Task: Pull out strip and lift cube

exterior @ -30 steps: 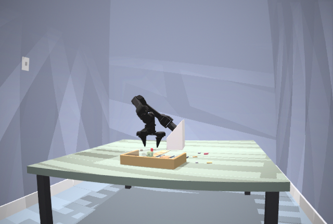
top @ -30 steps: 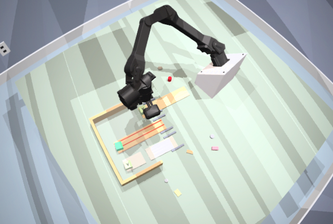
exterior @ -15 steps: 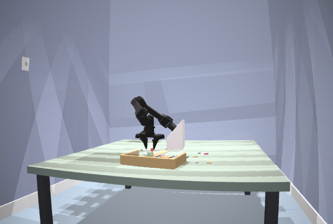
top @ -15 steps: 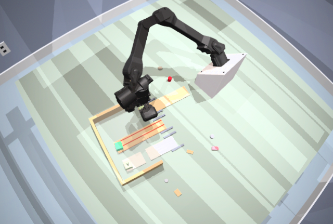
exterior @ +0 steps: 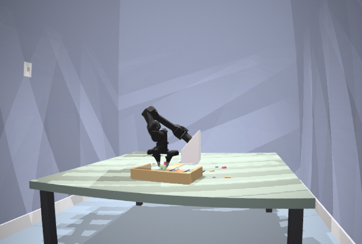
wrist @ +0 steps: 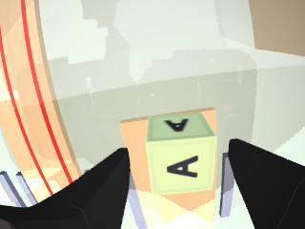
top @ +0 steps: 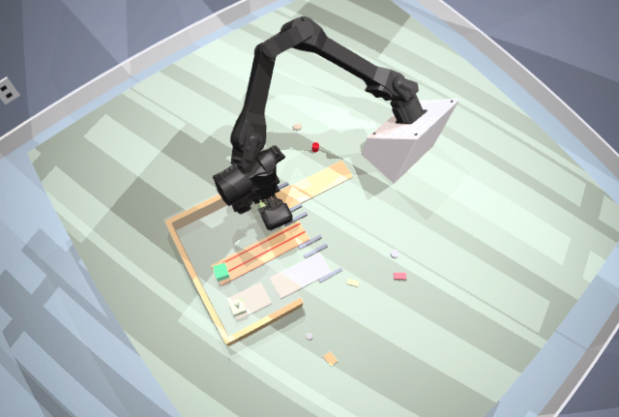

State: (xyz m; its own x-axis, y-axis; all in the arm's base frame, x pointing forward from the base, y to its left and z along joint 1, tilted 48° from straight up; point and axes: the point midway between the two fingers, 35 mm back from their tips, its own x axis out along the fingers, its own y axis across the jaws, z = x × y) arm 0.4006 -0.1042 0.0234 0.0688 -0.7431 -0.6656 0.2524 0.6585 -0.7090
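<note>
Right now the tan strip is 110 mm behind my gripper tip, 20 mm to the left of it and 20 mm below it. From my gripper tip the other things lie so: red cylinder (210 mm behind, 50 mm to the right, 10 mm below); pink block (140 mm behind, 340 mm to the left, 20 mm below).
</note>
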